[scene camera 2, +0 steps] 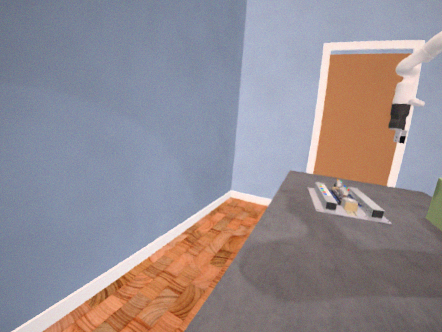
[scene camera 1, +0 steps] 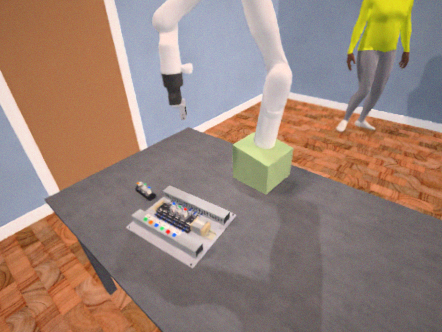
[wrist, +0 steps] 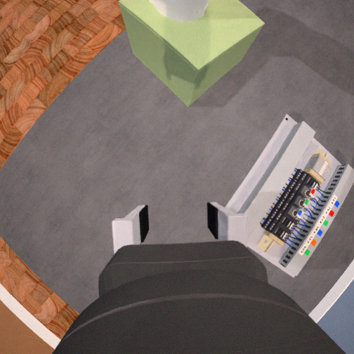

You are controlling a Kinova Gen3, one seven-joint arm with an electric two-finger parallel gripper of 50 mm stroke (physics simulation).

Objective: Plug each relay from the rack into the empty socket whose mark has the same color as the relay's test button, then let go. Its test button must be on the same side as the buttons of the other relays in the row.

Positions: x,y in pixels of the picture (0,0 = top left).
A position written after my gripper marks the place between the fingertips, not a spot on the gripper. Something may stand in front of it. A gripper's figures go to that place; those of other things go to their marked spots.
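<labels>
My gripper (wrist: pixel 177 216) is 18 cm from the lens; a panel (wrist: pixel 251 179) is 51 cm from the lens.
</labels>
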